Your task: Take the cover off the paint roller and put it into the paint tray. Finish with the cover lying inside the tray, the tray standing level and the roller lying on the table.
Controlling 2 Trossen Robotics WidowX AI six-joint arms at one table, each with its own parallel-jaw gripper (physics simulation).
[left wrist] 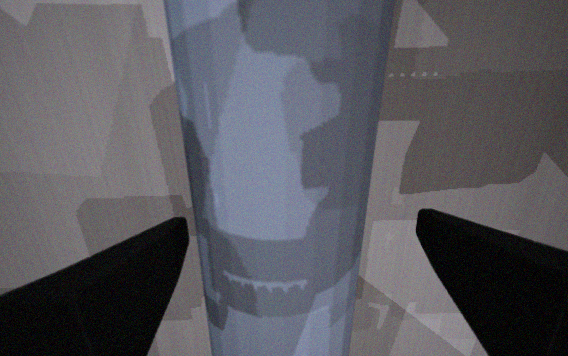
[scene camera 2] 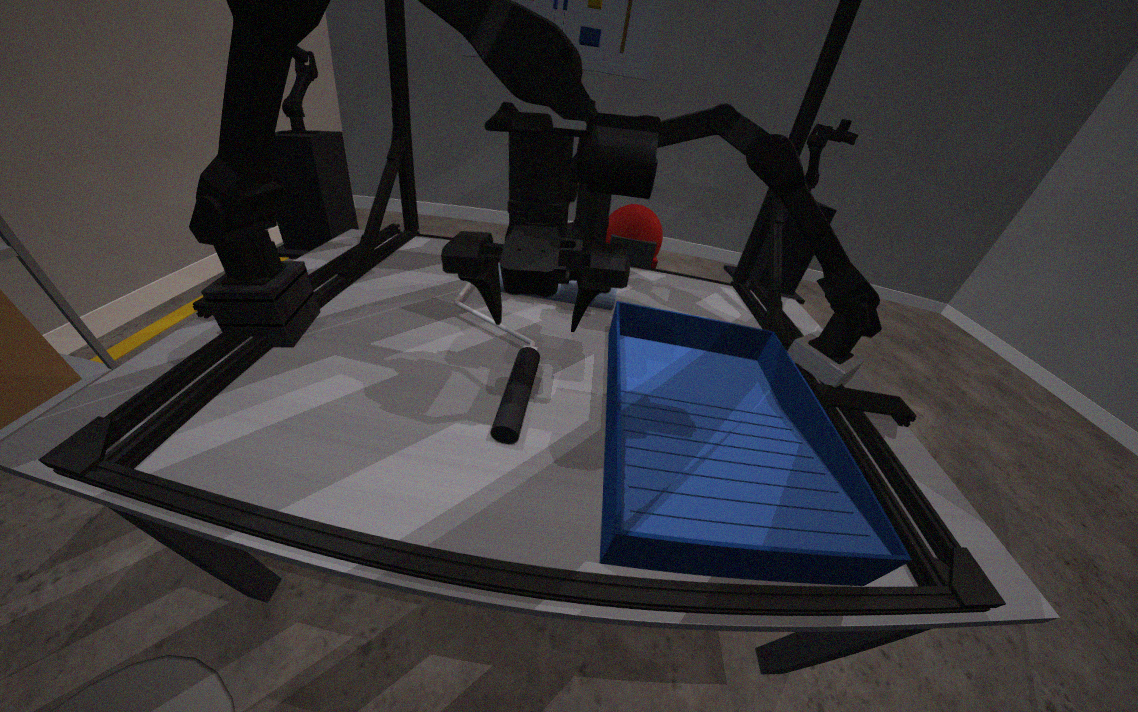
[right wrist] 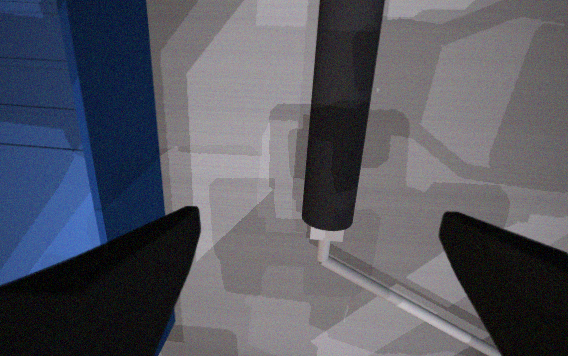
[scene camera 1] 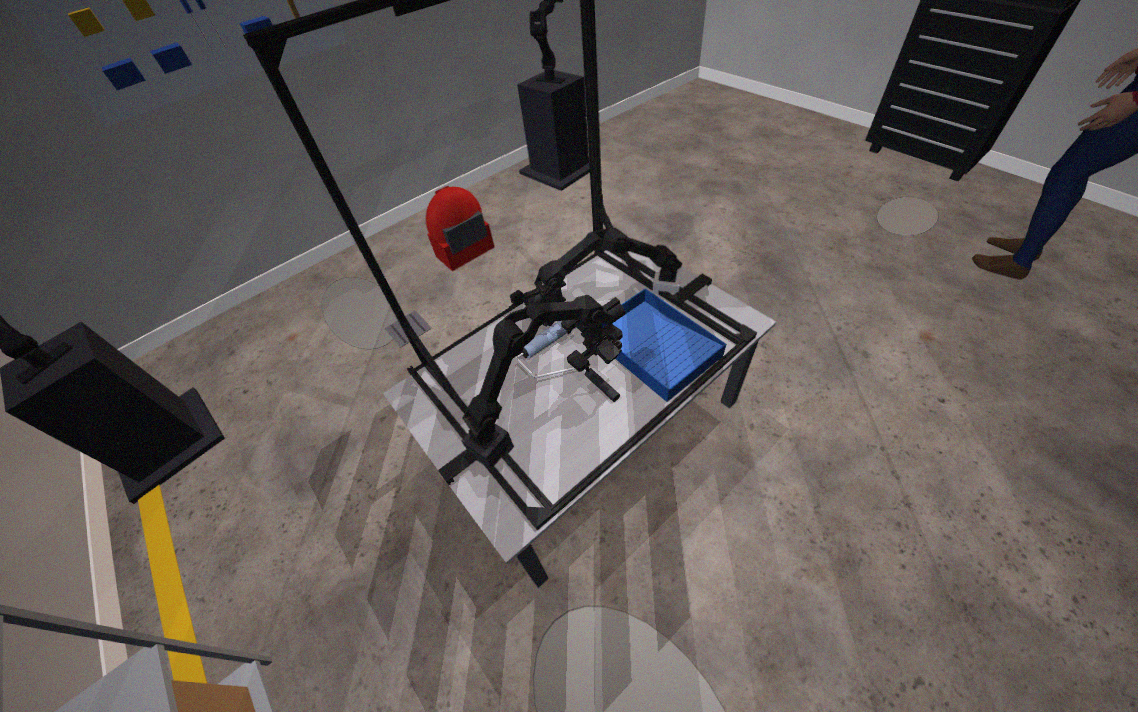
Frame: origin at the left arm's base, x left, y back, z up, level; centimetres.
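Seen in the pictures: left gripper, fingertip midpoint: (left wrist: 302, 224) (scene camera 1: 561, 327); right gripper, fingertip midpoint: (scene camera 2: 535, 326) (right wrist: 320, 221) (scene camera 1: 597, 362); left arm's base at its link origin: (scene camera 2: 830, 349) (scene camera 1: 667, 276); right arm's base at its link origin: (scene camera 2: 255, 274) (scene camera 1: 484, 436).
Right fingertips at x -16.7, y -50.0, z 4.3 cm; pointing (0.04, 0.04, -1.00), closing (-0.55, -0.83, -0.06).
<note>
Pixels of each thing's top centre, then the offset from my right fingertips to it. "pt": a spot on its surface instead.
- light-blue roller cover at its top centre: (left wrist: 279, 65) (scene camera 2: 557, 273) (scene camera 1: 549, 329) dx -20.9, dy +14.7, dz -4.3 cm
- roller's wire at a spot on its surface: (right wrist: 400, 302) (scene camera 2: 501, 325) pt dx -11.7, dy +0.3, dz -7.2 cm
- roller's black handle at a spot on its surface: (right wrist: 342, 115) (scene camera 2: 519, 380) (scene camera 1: 601, 381) pt dx +1.5, dy -2.5, dz -6.3 cm
- blue paint tray at its top centre: (scene camera 2: 727, 395) (scene camera 1: 655, 334) dx +16.3, dy +18.2, dz -3.3 cm
The light-blue roller cover (scene camera 1: 537, 344) (left wrist: 280, 165) lies on the table at the end of the roller's wire (scene camera 1: 549, 375) (scene camera 2: 495, 325) (right wrist: 400, 302); in scene camera 2 it is mostly hidden. The roller's black handle (scene camera 1: 601, 384) (scene camera 2: 516, 394) (right wrist: 342, 115) lies on the table. The blue paint tray (scene camera 1: 696, 371) (scene camera 2: 755, 566) (right wrist: 120, 100) stands level beside the roller. My left gripper (left wrist: 302, 224) is open over the cover, its fingers on either side, the picture-left one closer. My right gripper (scene camera 2: 535, 325) (right wrist: 320, 221) is open above the handle's wire end, touching neither.
The two arms are close together over the roller, with my right arm in front of my left in scene camera 2. Dark rails (scene camera 2: 419, 558) edge the white table, and tall posts (scene camera 1: 335, 184) rise from it. A red mask (scene camera 1: 457, 205) (scene camera 2: 635, 222) is beyond the table.
</note>
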